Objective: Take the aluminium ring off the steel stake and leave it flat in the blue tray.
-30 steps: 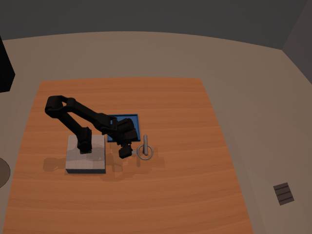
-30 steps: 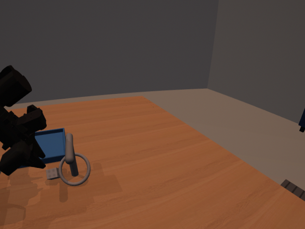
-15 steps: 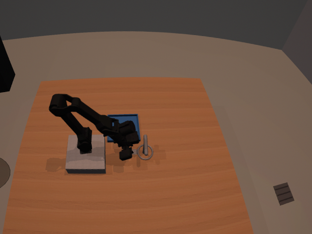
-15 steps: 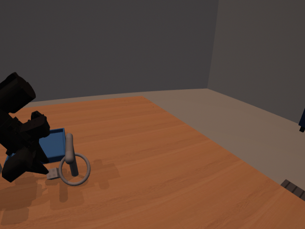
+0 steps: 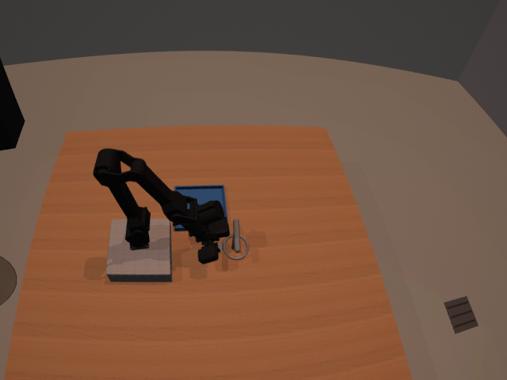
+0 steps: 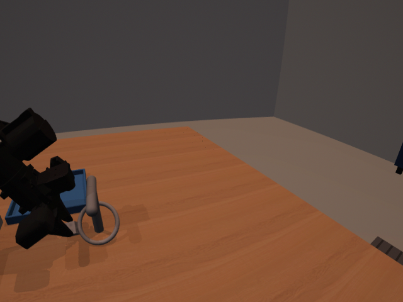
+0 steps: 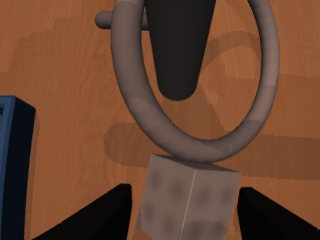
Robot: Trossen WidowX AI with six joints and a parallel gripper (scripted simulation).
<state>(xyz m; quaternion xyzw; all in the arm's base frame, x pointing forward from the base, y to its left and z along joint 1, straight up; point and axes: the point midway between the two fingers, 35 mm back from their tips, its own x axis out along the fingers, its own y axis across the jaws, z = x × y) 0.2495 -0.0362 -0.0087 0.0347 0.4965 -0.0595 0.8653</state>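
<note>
The aluminium ring lies 40 mm ahead of my gripper tip, 20 mm to the right of it and 10 mm above it. Round my gripper tip: blue tray: 30 mm behind, 180 mm to the left, 10 mm below.
</note>
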